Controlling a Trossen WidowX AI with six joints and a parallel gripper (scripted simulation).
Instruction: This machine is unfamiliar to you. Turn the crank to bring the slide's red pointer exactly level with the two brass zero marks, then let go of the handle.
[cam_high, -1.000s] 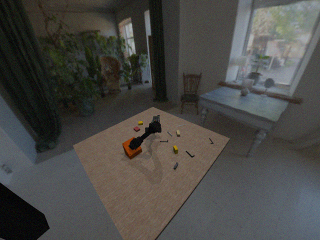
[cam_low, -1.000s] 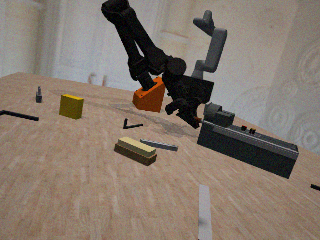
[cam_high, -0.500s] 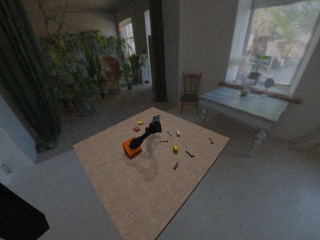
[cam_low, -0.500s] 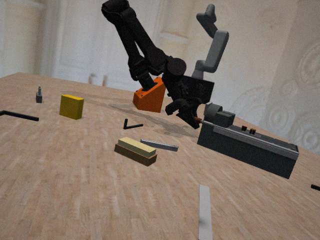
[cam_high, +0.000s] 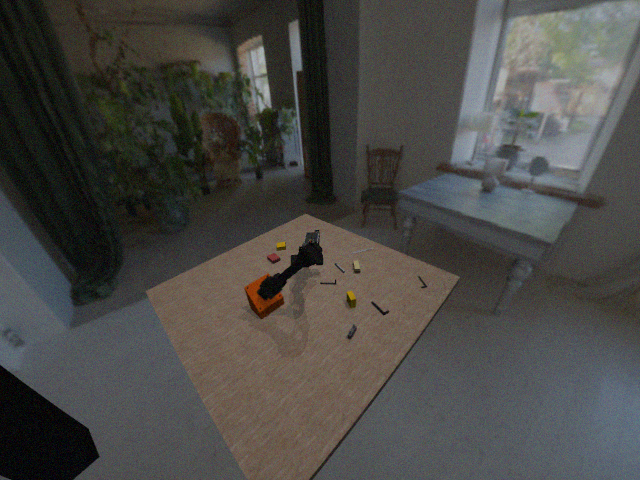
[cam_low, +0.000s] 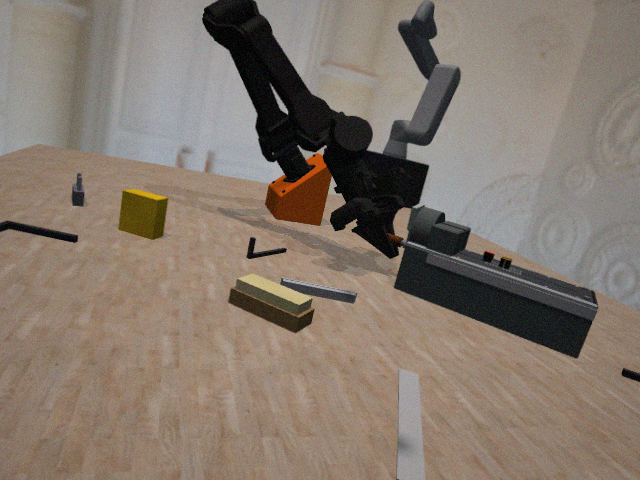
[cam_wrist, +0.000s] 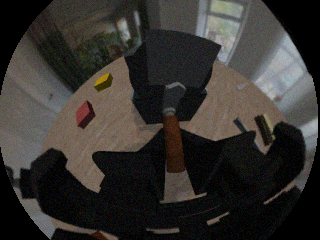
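The brown crank handle is 30 mm above my gripper tip, 20 mm behind it and 10 mm to the right of it. Round my gripper tip: red pointer 120 mm ahead, 70 mm to the left, 50 mm above; red block 240 mm to the left, 70 mm behind, 20 mm below; grey bar 170 mm to the right, 80 mm ahead, 30 mm below.
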